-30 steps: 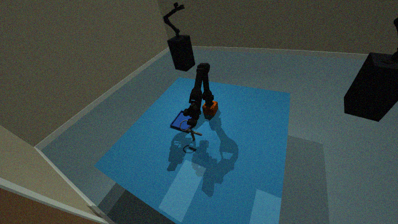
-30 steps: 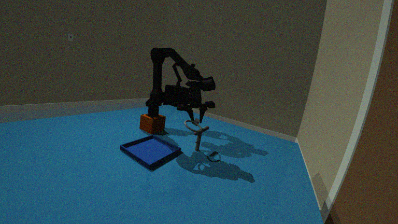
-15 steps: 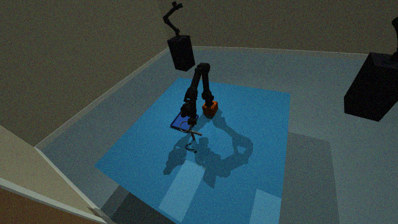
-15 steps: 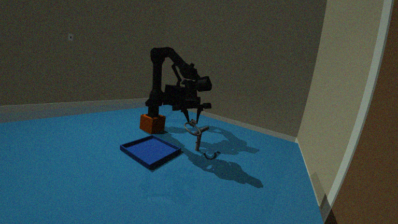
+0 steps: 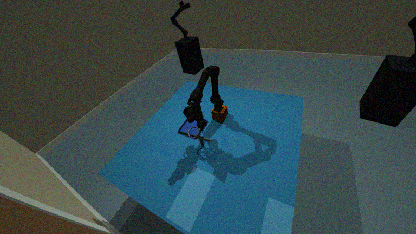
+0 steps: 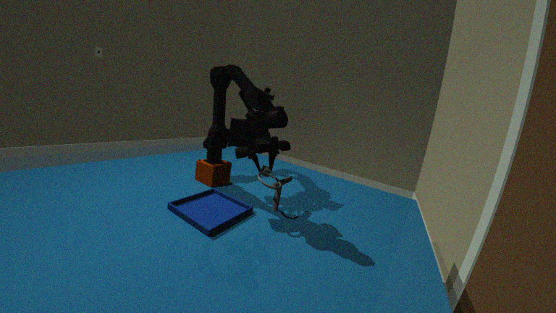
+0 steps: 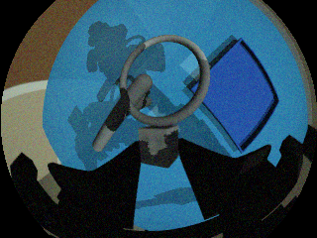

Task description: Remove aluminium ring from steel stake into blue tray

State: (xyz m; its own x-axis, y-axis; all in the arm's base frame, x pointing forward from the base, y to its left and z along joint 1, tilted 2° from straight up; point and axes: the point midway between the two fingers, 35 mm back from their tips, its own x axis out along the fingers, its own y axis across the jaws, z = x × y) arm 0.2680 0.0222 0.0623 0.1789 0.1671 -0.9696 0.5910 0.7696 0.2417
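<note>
Now: the aluminium ring 4 cm ahead of my gripper tip and 3 cm to the right of it. Also, from my gripper tip: blue tray 17 cm to the right, 12 cm below, 6 cm behind.
</note>
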